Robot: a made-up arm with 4 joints. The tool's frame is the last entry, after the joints.
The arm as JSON. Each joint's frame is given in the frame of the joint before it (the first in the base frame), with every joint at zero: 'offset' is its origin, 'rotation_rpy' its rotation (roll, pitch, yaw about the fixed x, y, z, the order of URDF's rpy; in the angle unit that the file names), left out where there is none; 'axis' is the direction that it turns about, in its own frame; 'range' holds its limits. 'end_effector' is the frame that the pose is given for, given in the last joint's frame.
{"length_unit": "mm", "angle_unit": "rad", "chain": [
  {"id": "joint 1", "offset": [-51.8, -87.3, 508.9], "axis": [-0.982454, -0.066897, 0.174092], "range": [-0.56, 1.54]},
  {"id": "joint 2", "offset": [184.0, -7.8, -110.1], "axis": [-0.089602, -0.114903, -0.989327], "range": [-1.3, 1.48]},
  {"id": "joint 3", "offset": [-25.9, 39.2, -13.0], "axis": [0.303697, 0.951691, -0.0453], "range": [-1.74, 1.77]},
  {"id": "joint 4", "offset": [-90.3, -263.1, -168.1], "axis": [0.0, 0.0, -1.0], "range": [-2.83, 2.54]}
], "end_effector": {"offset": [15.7, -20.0, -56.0], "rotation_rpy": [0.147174, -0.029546, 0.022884]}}
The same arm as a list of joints. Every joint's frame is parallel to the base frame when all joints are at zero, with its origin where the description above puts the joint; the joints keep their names.
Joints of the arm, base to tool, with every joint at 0 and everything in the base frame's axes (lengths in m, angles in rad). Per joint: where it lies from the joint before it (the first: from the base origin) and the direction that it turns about. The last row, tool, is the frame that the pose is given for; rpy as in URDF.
joint 1: axis -0.982454 -0.066897 0.174092 origin -0.0518 -0.0873 0.5089
joint 2: axis -0.089602 -0.114903 -0.989327 origin 0.184 -0.0078 -0.1101
joint 3: axis 0.303697 0.951691 -0.0453 origin -0.0259 0.0392 -0.013
joint 4: axis -z origin -0.0903 -0.2631 -0.1681
tool: origin 0.0157 -0.02 -0.056 rpy 0.1472 -0.0295 0.0229
Joint limits (rad, base to tool): -0.56..1.54 -1.3..1.48 -1.74..1.77 -2.83..2.54

